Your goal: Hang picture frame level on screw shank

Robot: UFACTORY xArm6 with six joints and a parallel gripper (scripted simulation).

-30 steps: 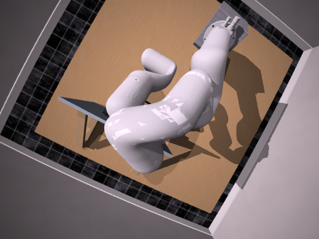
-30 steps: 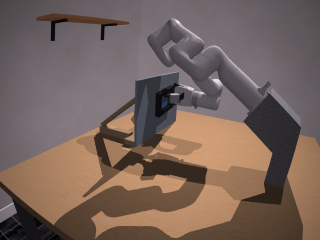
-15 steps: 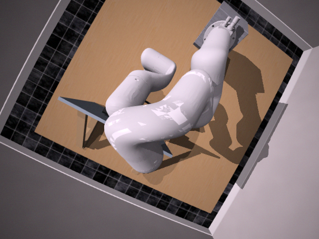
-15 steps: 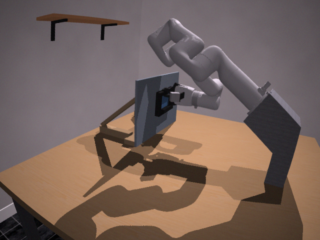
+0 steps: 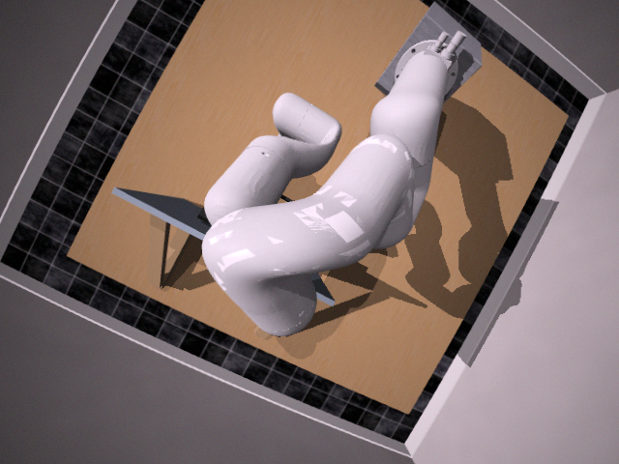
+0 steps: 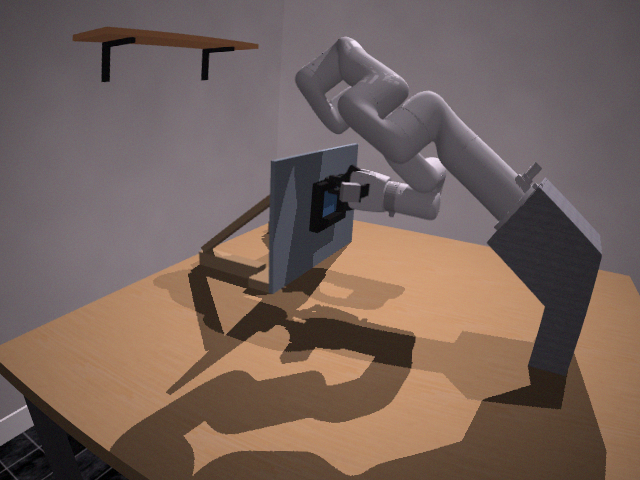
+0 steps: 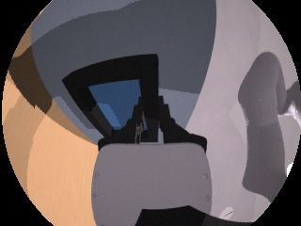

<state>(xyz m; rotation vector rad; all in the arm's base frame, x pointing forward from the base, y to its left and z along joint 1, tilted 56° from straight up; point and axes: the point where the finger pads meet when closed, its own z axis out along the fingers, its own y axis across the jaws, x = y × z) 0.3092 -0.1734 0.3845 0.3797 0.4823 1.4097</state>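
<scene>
The picture frame lies 50 mm below my hand, 20 mm to the right of it and 20 mm ahead of it. The rest, counted from my hand: grey-blue panel (70 mm below, 40 mm ahead, 10 mm to the right).
</scene>
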